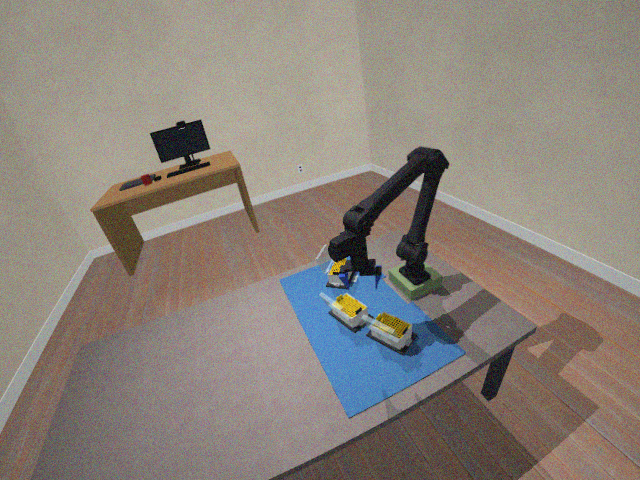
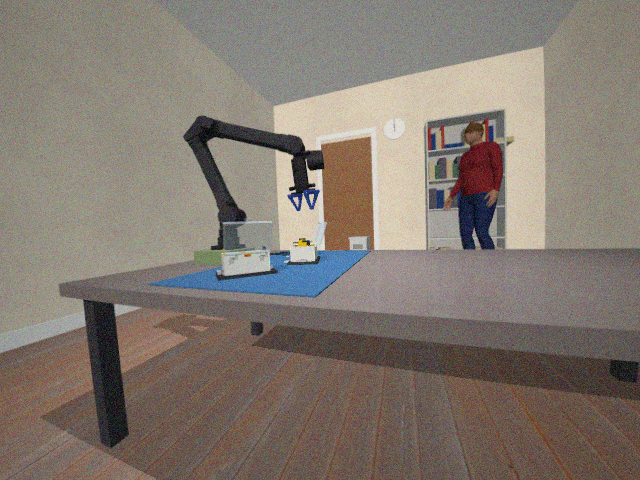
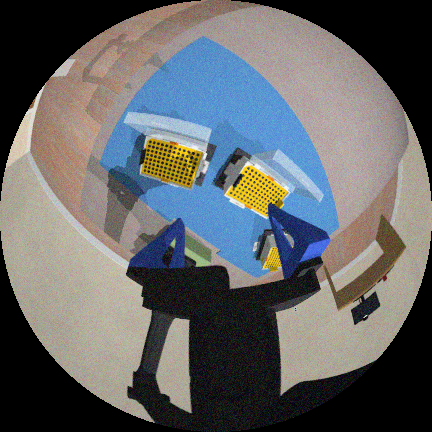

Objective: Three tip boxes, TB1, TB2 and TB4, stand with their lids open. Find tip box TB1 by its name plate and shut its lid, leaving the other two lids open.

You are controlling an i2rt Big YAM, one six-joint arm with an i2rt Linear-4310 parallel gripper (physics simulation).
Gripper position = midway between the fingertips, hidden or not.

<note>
In view: my gripper (image 1: pixel 362 289), a clear lid (image 3: pixel 274 162), a clear lid (image 3: pixel 162 127) and a tip box (image 2: pixel 238 266).
My gripper is seen too in image 3 (image 3: pixel 224 214).
</note>
